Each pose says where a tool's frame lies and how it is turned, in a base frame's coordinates. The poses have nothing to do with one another.
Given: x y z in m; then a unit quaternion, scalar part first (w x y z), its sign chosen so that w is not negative.
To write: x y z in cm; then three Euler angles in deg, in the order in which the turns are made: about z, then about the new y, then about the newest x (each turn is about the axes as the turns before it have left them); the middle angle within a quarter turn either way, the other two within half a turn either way. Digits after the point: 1 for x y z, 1 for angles.
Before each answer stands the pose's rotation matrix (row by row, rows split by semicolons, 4 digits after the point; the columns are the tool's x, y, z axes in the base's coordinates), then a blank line. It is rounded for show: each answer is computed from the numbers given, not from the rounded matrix.
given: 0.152 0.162 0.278 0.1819 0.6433 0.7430 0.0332
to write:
-0.1062 0.9438 0.3130; 0.9680 0.1702 -0.1847; -0.2276 0.2833 -0.9316

15.2 16.2 27.8 96.3 13.2 163.1
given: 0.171 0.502 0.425 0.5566 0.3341 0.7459 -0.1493
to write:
-0.1572 0.6646 0.7305; 0.3322 0.7322 -0.5946; -0.9300 0.1492 -0.3359

17.1 50.2 42.5 115.3 68.4 156.1
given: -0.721 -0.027 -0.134 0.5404 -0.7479 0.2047 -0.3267
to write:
0.7027 0.0469 0.7099; -0.6593 -0.3321 0.6746; 0.2674 -0.9421 -0.2025

-72.1 -2.7 -13.4 -43.2 -15.5 -102.1
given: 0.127 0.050 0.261 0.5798 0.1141 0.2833 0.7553
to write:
-0.3016 -0.8113 0.5009; 0.9406 -0.1671 0.2957; -0.1562 0.5603 0.8134

12.7 5.0 26.1 107.8 9.0 34.6
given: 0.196 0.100 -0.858 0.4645 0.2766 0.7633 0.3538
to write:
-0.4155 0.0936 0.9048; 0.7509 0.5967 0.2831; -0.5133 0.7970 -0.3182

19.6 10.0 -85.8 119.0 30.9 111.8
